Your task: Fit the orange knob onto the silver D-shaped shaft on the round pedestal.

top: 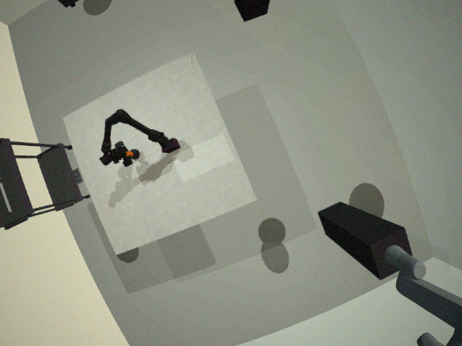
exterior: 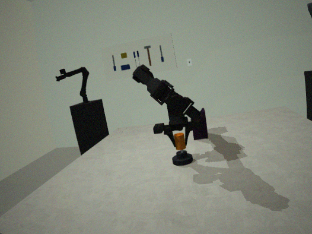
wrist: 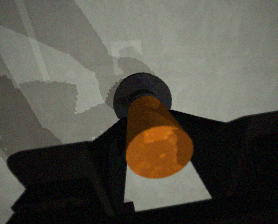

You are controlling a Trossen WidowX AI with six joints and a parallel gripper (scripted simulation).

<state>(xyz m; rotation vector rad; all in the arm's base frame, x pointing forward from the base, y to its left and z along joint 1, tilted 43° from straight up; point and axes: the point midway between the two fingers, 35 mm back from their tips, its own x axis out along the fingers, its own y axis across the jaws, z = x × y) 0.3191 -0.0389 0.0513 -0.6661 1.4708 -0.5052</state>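
The round pedestal is 40 mm below my gripper tip. From my gripper tip the other things lie so: orange knob: 30 mm above.
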